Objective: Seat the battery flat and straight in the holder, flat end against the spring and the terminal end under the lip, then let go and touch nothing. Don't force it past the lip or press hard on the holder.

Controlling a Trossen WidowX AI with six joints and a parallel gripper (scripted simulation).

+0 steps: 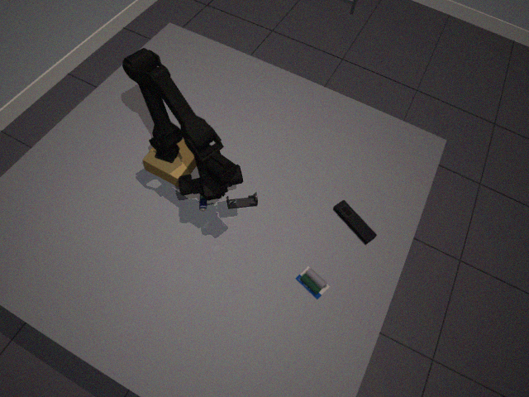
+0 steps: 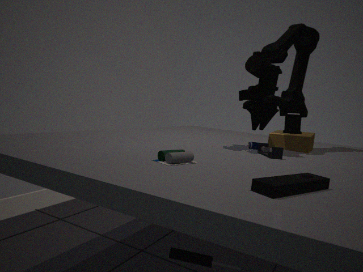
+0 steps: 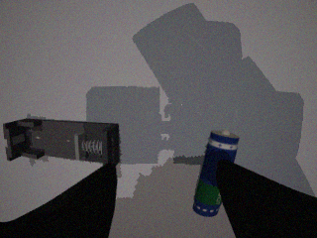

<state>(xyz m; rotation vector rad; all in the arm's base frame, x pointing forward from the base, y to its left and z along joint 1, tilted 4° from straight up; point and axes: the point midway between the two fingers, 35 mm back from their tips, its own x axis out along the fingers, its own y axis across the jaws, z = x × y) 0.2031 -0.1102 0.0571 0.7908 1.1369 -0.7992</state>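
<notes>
Right now the battery is 4 cm behind my gripper tip, 1 cm to the left of it and 6 cm below it. From my gripper tip the other things lie so: long black block 45 cm ahead, 10 cm to the left, 5 cm below; small card 36 cm ahead, 15 cm to the right, 6 cm below.
</notes>
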